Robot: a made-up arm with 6 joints. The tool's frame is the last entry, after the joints. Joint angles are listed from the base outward.
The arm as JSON. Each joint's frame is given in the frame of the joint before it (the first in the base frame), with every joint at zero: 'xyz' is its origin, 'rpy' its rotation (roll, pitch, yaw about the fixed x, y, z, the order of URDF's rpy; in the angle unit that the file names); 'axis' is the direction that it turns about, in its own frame. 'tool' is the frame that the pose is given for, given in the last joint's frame.
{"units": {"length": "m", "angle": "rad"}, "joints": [
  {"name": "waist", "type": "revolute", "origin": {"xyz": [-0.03, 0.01, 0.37], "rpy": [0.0, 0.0, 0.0]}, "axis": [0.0, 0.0, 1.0]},
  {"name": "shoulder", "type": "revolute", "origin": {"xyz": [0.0, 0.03, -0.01], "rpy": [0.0, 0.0, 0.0]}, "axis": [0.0, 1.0, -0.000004]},
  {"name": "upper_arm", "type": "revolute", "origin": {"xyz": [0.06, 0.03, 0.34], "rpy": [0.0, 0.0, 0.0]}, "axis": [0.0, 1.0, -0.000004]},
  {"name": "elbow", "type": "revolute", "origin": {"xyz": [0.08, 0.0, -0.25], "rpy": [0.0, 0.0, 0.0]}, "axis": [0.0, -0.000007, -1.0]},
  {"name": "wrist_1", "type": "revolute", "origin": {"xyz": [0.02, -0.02, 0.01], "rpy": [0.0, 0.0, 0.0]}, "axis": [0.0, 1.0, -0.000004]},
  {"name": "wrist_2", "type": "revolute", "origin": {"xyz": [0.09, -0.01, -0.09], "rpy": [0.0, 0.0, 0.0]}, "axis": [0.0, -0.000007, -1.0]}
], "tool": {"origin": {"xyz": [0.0, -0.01, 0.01], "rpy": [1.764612, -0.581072, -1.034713]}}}
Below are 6 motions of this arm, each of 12 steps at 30 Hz.
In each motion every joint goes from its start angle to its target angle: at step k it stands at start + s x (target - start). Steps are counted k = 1, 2, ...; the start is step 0. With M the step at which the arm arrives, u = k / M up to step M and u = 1 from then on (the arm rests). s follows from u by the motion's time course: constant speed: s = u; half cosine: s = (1 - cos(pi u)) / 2; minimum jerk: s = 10 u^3 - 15 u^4 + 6 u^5.
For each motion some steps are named. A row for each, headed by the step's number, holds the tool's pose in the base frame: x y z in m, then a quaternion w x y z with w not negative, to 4 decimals.
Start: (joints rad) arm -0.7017 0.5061 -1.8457 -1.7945 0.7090 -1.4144
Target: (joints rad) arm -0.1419 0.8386 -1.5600 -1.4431 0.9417 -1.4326
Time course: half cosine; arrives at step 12
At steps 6, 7, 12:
6: 0.5824 -0.1656 0.4939 0.7729 0.2850 0.4099 0.3916
7: 0.5934 -0.1264 0.4541 0.7468 0.3122 0.4293 0.4006
12: 0.5944 -0.0085 0.3410 0.6672 0.3766 0.4995 0.4043

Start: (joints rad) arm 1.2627 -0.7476 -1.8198 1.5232 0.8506 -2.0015
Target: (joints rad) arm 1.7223 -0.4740 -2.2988 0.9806 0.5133 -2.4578
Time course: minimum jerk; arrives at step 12
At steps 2, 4, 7, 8, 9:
2: -0.0703 -0.0140 0.9918 0.6700 -0.5293 0.1172 -0.5071
4: -0.0598 -0.0216 1.0070 0.6764 -0.4798 0.1398 -0.5410
7: -0.0338 -0.0396 1.0399 0.6807 -0.3453 0.2118 -0.6103
8: -0.0260 -0.0448 1.0479 0.6773 -0.3030 0.2381 -0.6267
9: -0.0200 -0.0487 1.0534 0.6729 -0.2703 0.2597 -0.6377

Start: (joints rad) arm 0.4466 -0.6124 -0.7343 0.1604 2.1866 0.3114
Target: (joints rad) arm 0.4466 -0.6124 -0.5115 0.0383 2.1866 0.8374
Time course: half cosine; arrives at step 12
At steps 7, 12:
7: 0.0408 0.0771 0.5636 0.8889 0.2640 -0.2570 -0.2724
12: 0.0332 0.0701 0.5469 0.9000 0.1516 -0.3000 -0.2776

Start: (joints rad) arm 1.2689 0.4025 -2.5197 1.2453 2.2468 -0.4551
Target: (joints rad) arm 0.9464 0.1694 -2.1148 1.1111 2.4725 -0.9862
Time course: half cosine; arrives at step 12
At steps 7, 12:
7: 0.0232 0.3999 0.7826 0.1253 0.8185 0.5316 0.1782
12: 0.0540 0.3659 0.7729 0.1004 0.8122 0.5456 0.1803

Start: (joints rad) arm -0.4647 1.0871 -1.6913 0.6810 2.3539 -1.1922
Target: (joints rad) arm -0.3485 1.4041 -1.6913 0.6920 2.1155 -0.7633
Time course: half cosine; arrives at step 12
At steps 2, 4, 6, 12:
2: 0.4199 -0.0990 0.2311 0.1066 0.8640 0.0407 -0.4904
4: 0.4170 -0.0881 0.2008 0.1342 0.8366 0.0440 -0.5294
6: 0.4097 -0.0725 0.1601 0.1730 0.7946 0.0492 -0.5799
12: 0.3839 -0.0401 0.0818 0.2530 0.6957 0.0609 -0.6695

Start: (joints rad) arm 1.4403 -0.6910 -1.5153 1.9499 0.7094 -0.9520
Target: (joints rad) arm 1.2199 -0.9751 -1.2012 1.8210 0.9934 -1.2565
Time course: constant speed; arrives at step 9
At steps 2, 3, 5, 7, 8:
2: -0.0534 0.1021 0.8925 0.4147 -0.9008 -0.0509 0.1179
3: -0.0558 0.0945 0.8873 0.4245 -0.8997 -0.0489 0.0894
5: -0.0618 0.0805 0.8756 0.4418 -0.8953 -0.0459 0.0325
7: -0.0692 0.0679 0.8622 0.4562 -0.8884 -0.0443 -0.0238
8: -0.0734 0.0623 0.8550 0.4623 -0.8841 -0.0441 -0.0516

